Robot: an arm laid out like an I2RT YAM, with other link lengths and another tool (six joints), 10 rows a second.
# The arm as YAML. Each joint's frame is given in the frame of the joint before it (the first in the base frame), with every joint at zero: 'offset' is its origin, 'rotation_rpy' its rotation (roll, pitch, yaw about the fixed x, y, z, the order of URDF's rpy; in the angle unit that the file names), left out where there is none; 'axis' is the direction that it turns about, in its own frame. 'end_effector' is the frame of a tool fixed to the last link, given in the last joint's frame.
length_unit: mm
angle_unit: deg
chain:
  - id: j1
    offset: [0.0, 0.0, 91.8]
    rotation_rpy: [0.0, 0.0, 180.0]
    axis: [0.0, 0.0, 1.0]
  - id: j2
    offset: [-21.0, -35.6, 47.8]
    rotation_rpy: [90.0, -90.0, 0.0]
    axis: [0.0, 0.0, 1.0]
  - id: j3
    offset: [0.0, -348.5, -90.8]
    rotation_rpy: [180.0, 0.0, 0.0]
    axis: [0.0, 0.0, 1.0]
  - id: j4
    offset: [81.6, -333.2, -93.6]
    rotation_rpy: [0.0, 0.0, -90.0]
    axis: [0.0, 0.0, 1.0]
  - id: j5
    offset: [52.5, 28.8, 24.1]
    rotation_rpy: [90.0, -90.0, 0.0]
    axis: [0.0, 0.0, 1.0]
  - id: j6
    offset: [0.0, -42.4, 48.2]
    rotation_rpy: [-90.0, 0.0, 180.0]
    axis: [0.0, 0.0, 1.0]
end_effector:
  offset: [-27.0, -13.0, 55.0]
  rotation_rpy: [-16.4, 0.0, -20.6]
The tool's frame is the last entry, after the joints.
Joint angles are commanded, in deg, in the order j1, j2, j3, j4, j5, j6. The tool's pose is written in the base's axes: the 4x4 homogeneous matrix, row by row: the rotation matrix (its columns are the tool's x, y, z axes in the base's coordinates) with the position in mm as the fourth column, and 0 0 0 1 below. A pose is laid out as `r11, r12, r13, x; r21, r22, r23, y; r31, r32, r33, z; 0, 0, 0, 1`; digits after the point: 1 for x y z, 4 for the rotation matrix.
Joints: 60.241, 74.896, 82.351, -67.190, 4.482, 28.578
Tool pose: -0.7782, 0.4303, 0.4573, 151.7; 0.6280, 0.5297, 0.5702, 243.8; 0.0031, 0.7309, -0.6825, 450.1; 0, 0, 0, 1
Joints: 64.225, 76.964, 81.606, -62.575, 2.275, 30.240
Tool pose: -0.8164, 0.4164, 0.4003, 140.3; 0.5749, 0.5189, 0.6327, 276.0; 0.0557, 0.7466, -0.6629, 437.5; 0, 0, 0, 1
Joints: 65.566, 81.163, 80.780, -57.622, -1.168, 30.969
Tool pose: -0.8366, 0.4324, 0.3363, 142.1; 0.5361, 0.5204, 0.6647, 312.3; 0.1124, 0.7364, -0.6671, 412.4; 0, 0, 0, 1
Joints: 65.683, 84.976, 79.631, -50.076, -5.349, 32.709
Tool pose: -0.8373, 0.4633, 0.2903, 148.8; 0.5111, 0.4747, 0.7165, 348.1; 0.1941, 0.7483, -0.6343, 387.2; 0, 0, 0, 1
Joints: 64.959, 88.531, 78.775, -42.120, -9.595, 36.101
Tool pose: -0.8138, 0.5179, 0.2636, 159.1; 0.5028, 0.4001, 0.7662, 379.7; 0.2913, 0.7561, -0.5860, 365.0; 0, 0, 0, 1
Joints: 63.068, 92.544, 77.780, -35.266, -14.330, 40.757
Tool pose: -0.7589, 0.6047, 0.2418, 175.3; 0.5143, 0.3288, 0.7921, 404.2; 0.3994, 0.7255, -0.5605, 336.8; 0, 0, 0, 1
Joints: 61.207, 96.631, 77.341, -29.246, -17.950, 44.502
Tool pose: -0.7058, 0.6694, 0.2317, 193.7; 0.5215, 0.2696, 0.8095, 424.4; 0.4794, 0.6922, -0.5394, 310.1; 0, 0, 0, 1
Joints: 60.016, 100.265, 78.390, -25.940, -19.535, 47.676
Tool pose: -0.6582, 0.7142, 0.2380, 209.2; 0.5383, 0.2255, 0.8120, 440.2; 0.5263, 0.6626, -0.5329, 292.7; 0, 0, 0, 1
